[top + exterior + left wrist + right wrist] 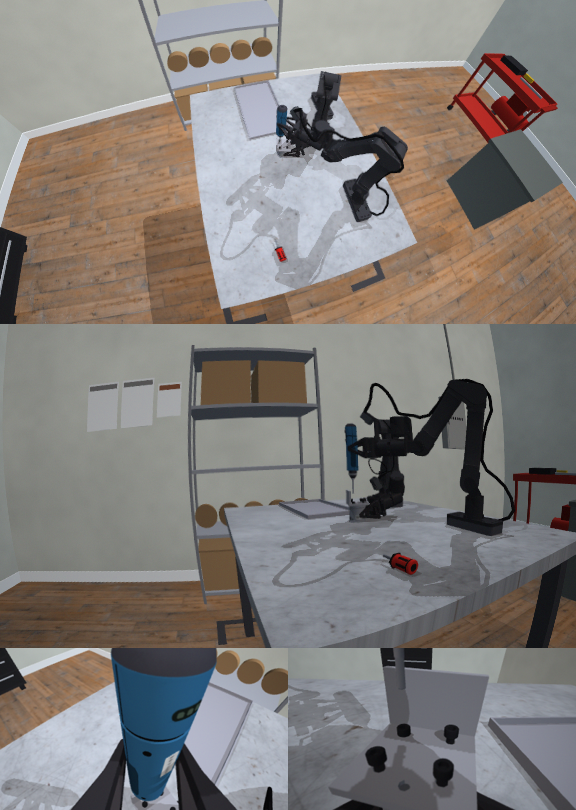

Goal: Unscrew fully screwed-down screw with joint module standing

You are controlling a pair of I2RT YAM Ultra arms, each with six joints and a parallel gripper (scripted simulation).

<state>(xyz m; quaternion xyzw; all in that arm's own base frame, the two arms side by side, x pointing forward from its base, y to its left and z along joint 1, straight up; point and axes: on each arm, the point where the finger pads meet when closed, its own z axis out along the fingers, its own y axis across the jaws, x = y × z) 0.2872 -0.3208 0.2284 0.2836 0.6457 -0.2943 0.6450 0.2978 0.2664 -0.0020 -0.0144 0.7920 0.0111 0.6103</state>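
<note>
My right gripper is now right at the joint module. The rest, counted from my right hand: screw (2 cm ahead, 1 cm to the left, 4 cm above); then grey bracket (5 cm above); then bit (2 cm ahead, 1 cm to the left, 10 cm above).
</note>
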